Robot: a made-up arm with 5 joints.
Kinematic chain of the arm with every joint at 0, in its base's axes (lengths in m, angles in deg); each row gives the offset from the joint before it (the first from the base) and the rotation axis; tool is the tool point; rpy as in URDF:
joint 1: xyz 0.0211 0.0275 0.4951 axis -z
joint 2: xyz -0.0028 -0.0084 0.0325 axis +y
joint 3: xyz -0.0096 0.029 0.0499 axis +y
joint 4: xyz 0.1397 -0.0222 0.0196 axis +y
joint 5: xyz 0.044 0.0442 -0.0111 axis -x
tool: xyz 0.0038 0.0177 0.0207 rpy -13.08 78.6 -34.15
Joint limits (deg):
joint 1: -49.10..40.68
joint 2: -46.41..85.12
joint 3: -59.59..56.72
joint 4: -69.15..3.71
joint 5: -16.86..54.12
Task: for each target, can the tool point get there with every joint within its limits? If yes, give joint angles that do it. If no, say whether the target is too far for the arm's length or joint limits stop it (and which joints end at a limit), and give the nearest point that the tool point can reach.
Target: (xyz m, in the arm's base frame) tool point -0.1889 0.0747 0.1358
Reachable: no: too far | nearest point -0.0442 0.0586 0.3623 | short by 0.269 m
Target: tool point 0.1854 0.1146 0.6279
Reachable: yes | joints -6.62 5.40 -8.94 -23.61 26.14
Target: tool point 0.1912 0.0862 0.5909
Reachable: yes | joints 3.53 -3.63 16.00 -49.22 35.87
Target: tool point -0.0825 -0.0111 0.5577
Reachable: no: joint limits stop it (at a limit: joint 2, joint 3, joint 4, joint 5) | nearest point -0.1297 -0.0287 0.6742 | short by 0.127 m
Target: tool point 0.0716 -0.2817 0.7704
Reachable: no: too far | nearest point 0.1801 -0.0385 0.6941 | short by 0.277 m
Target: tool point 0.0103 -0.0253 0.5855
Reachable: no: joint limits stop it (at a limit: joint 1, joint 2, joint 4, joint 5) | nearest point 0.1328 0.0020 0.6174 | short by 0.130 m
